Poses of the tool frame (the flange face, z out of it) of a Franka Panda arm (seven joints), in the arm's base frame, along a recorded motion.
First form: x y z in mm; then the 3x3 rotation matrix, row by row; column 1 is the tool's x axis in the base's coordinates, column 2 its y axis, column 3 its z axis. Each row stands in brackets.
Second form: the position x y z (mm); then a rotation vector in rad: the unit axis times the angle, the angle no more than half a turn. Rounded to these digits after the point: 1 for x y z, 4 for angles.
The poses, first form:
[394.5, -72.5, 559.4], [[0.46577, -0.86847, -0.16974], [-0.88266, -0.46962, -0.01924], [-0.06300, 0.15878, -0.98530]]
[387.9, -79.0, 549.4], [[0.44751, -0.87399, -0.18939], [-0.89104, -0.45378, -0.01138], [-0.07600, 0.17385, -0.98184]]
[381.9, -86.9, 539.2], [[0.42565, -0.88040, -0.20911], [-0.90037, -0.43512, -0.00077], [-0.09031, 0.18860, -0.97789]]
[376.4, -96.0, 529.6], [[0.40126, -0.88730, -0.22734], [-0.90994, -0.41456, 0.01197], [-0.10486, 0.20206, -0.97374]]
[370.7, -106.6, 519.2], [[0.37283, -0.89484, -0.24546], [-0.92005, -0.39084, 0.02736], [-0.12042, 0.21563, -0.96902]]
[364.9, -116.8, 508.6], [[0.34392, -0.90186, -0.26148], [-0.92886, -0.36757, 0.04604], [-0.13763, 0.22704, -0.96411]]
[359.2, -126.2, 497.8], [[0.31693, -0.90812, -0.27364], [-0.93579, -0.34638, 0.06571], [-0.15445, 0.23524, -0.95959]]
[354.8, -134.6, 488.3], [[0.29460, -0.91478, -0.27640], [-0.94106, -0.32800, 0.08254], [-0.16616, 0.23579, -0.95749]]
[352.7, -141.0, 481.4], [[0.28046, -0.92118, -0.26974], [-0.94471, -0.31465, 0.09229], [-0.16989, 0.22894, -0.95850]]
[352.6, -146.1, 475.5], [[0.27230, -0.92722, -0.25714], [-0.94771, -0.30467, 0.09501], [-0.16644, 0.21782, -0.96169]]
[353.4, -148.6, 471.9], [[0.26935, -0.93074, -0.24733], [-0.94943, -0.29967, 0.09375], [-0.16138, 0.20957, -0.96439]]
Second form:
394.5, -72.5, 559.4, 2.5990, -1.5582, -0.2071
387.9, -79.0, 549.4, 2.5784, -1.5785, -0.2373
381.9, -86.9, 539.2, 2.5558, -1.6033, -0.2696
376.4, -96.0, 529.6, 2.5325, -1.6317, -0.3016
370.7, -106.6, 519.2, 2.5065, -1.6647, -0.3356
364.9, -116.8, 508.6, 2.4826, -1.6987, -0.3703
359.2, -126.2, 497.8, 2.4625, -1.7312, -0.4019
354.8, -134.6, 488.3, 2.4493, -1.7617, -0.4201
352.7, -141.0, 481.4, 2.4440, -1.7858, -0.4208
352.6, -146.1, 475.5, 2.4432, -1.8044, -0.4076
353.4, -148.6, 471.9, 2.4439, -1.8137, -0.3943

